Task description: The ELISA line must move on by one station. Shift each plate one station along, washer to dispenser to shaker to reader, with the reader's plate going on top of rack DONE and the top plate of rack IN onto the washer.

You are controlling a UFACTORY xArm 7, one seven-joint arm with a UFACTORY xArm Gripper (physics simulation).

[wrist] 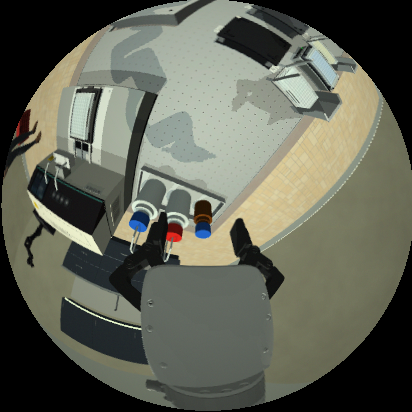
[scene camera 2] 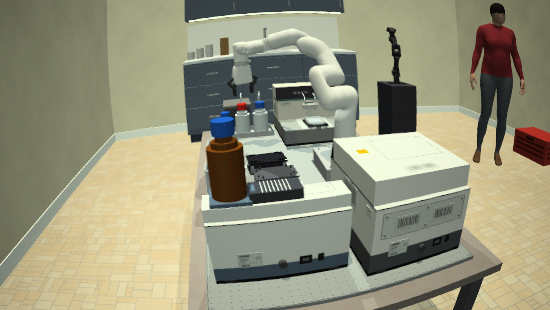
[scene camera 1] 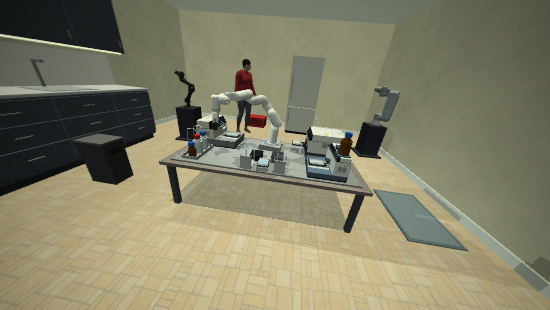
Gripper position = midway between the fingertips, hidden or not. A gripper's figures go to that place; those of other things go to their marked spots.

Labels:
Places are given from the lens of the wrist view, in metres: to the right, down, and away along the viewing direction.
gripper (wrist: 200, 222): -0.01, 0.02, 0.15
blue-capped white bottle (wrist: 145, 206): -0.18, 0.01, 0.32
red-capped white bottle (wrist: 177, 208): -0.09, 0.01, 0.36

